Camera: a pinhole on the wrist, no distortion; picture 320 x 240 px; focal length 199.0 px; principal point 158.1 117.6 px. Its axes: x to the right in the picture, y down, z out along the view. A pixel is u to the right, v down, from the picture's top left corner.
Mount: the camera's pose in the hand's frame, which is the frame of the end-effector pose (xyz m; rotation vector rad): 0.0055 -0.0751 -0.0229 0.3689 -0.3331 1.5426
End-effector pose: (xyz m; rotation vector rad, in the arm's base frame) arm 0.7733 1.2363 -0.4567 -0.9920 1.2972 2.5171
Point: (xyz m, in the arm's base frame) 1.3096 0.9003 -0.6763
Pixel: behind the camera
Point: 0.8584 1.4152 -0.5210
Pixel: 63 215
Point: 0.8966 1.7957 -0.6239
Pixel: 53 160
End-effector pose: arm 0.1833 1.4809 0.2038 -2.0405 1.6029 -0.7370
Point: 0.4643 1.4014 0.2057
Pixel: 145 17
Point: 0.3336 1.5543 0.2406
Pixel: 110 197
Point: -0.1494 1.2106 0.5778
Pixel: behind the camera
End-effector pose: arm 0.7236 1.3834 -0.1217 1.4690 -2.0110 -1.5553
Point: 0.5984 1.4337 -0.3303
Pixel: 226 34
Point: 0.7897 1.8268 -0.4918
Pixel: 124 221
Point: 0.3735 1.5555 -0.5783
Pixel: 210 49
